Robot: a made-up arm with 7 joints.
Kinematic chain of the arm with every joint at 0, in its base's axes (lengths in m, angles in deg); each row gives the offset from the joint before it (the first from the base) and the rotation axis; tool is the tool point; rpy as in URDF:
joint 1: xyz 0 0 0.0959 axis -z
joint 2: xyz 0 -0.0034 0.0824 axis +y
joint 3: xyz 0 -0.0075 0.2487 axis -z
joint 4: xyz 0 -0.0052 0.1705 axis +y
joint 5: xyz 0 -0.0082 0.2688 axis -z
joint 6: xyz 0 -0.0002 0.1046 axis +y
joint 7: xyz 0 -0.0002 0.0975 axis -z
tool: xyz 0 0 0 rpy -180 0 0
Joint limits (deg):
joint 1: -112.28..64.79
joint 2: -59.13..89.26
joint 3: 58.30..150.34
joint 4: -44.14..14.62
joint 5: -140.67..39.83
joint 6: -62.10..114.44
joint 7: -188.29..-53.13
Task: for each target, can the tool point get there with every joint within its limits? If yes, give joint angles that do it. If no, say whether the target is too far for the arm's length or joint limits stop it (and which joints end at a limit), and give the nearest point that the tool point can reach.
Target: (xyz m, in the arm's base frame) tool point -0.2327 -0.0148 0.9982
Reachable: yes | joints -89.90 -1.57 98.62 -28.89 -40.28 -14.35 -110.23
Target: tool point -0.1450 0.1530 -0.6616
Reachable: no: joint limits stop it (at a limit: joint 1, joint 2, joint 3, joint 4, joint 5) | nearest point -0.3366 0.5521 -0.1103 | short by 0.707 m
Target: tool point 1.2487 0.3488 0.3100
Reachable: no: too far | nearest point 0.8532 0.2383 0.2683 | short by 0.413 m
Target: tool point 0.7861 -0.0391 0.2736
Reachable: yes | joints 11.22 74.32 106.16 -27.41 -73.58 82.03 -94.02
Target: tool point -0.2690 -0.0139 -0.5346
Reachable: no: joint limits stop it (at a limit: joint 1, joint 2, joint 3, joint 4, joint 5) | nearest point -0.3292 0.5454 -0.1019 | short by 0.710 m
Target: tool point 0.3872 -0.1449 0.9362
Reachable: yes | joints 42.13 18.73 134.55 -22.59 -32.10 -16.62 -76.54
